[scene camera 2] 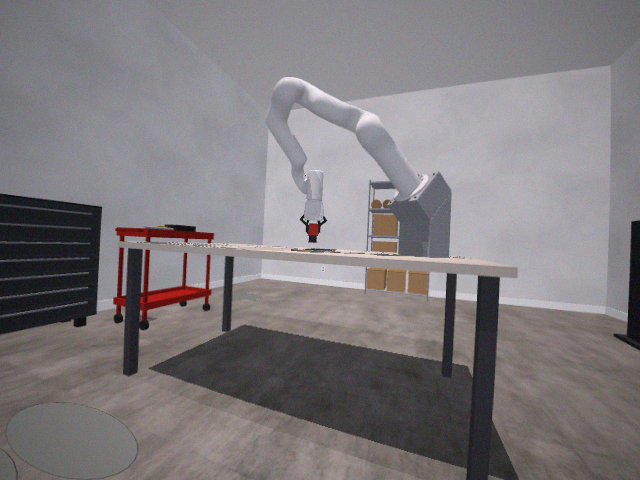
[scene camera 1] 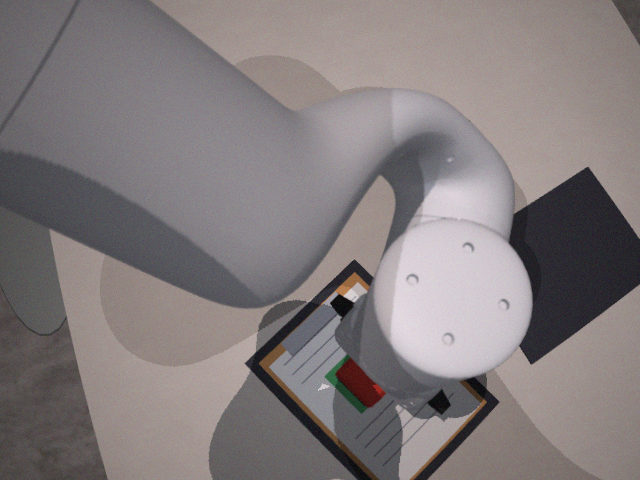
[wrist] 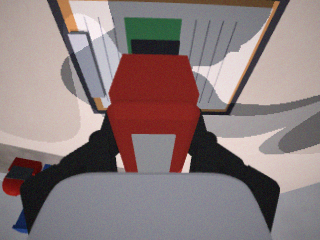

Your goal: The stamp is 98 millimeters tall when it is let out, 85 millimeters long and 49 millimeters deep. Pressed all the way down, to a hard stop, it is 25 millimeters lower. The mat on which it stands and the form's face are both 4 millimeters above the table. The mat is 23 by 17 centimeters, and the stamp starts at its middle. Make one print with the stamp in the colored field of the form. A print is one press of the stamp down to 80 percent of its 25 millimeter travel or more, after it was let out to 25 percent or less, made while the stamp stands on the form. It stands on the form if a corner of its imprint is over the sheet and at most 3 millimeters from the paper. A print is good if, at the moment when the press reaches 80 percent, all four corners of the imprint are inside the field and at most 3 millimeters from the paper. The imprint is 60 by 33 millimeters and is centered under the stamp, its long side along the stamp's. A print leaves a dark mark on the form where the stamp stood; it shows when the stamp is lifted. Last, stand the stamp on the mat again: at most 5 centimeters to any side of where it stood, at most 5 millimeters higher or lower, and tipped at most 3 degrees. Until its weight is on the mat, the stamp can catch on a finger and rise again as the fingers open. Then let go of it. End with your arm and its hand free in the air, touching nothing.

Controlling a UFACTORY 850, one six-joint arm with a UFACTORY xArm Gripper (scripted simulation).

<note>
In view: the gripper [scene camera 1: 380, 362], a red stamp [scene camera 1: 350, 374], a dark mat [scene camera 1: 571, 240] and a form [wrist: 223, 50].
The red stamp is seen too in the wrist view [wrist: 153, 113]. The gripper shows as well in the wrist view [wrist: 154, 105].
</note>
